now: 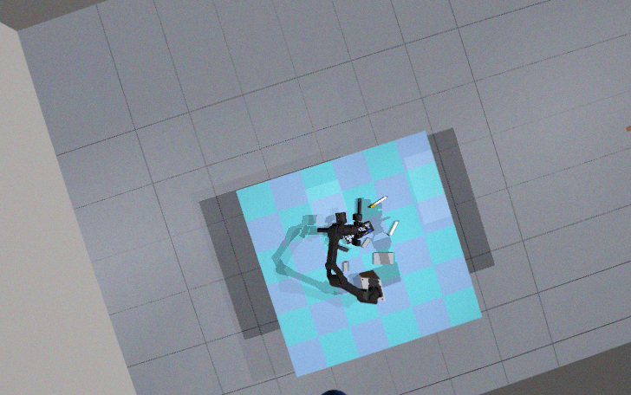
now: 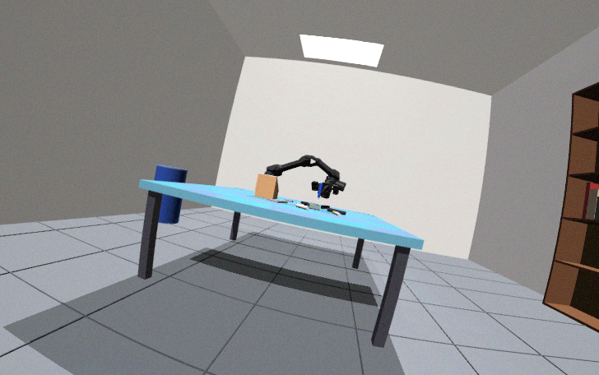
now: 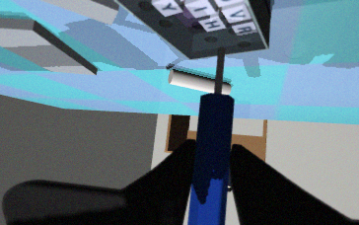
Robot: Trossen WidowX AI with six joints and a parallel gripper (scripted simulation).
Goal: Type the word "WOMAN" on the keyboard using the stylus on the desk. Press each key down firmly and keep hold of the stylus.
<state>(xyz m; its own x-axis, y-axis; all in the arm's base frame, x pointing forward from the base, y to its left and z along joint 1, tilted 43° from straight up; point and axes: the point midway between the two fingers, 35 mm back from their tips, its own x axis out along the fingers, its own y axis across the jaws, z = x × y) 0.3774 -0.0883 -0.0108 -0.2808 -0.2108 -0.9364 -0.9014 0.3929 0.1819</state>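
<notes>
Right now the M key is 9 cm below my gripper tip and 2 cm to the left of it. The rest, counted from my gripper tip: O key 9 cm below; then stylus tip 5 cm below; then stylus 1 cm below.
</notes>
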